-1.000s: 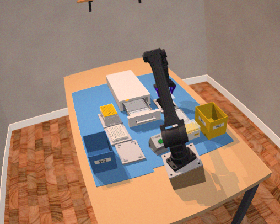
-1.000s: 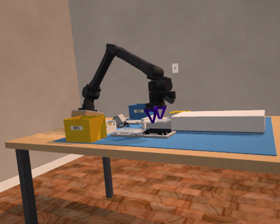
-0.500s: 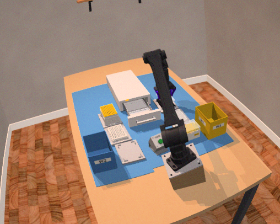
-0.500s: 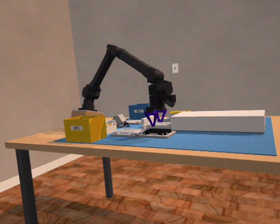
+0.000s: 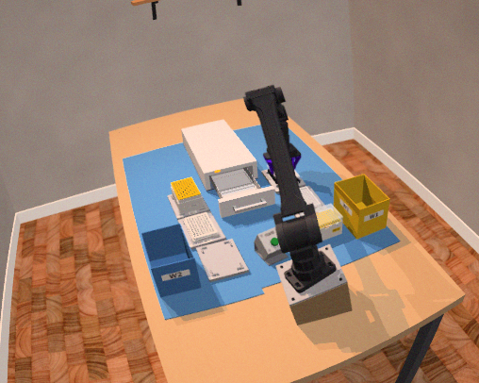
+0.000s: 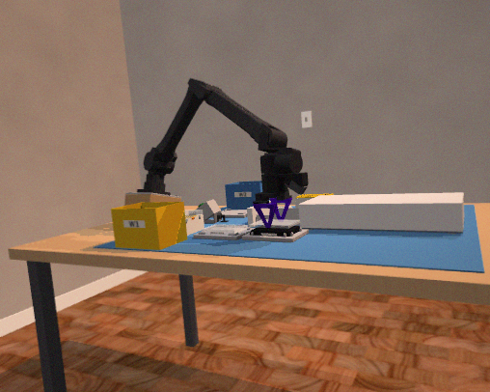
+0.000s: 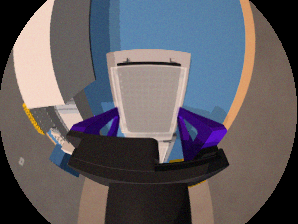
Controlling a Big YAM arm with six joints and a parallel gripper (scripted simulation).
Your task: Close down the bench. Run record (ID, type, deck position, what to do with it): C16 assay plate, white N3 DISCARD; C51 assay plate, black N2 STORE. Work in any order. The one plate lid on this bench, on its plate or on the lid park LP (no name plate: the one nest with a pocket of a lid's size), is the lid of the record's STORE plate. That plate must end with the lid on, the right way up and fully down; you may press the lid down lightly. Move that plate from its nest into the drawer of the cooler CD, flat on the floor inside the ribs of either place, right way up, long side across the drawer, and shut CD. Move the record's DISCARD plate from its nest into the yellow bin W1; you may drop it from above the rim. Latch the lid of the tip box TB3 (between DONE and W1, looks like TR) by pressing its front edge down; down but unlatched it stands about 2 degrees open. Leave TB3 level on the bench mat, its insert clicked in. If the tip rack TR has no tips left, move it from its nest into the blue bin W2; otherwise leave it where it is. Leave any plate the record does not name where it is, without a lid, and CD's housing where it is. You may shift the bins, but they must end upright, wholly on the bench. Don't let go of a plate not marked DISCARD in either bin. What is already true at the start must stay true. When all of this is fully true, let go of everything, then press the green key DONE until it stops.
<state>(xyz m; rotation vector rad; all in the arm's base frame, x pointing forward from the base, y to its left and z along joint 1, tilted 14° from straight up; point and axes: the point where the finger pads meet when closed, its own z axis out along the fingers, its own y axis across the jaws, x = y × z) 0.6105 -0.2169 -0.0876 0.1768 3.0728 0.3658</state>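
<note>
Now: the plate lid right at my hand. Round my hand: cooler CD (13 cm ahead, 18 cm to the left, 1 cm below); then cooler drawer (19 cm to the left, 2 cm below); then black plate (2 cm below).
</note>
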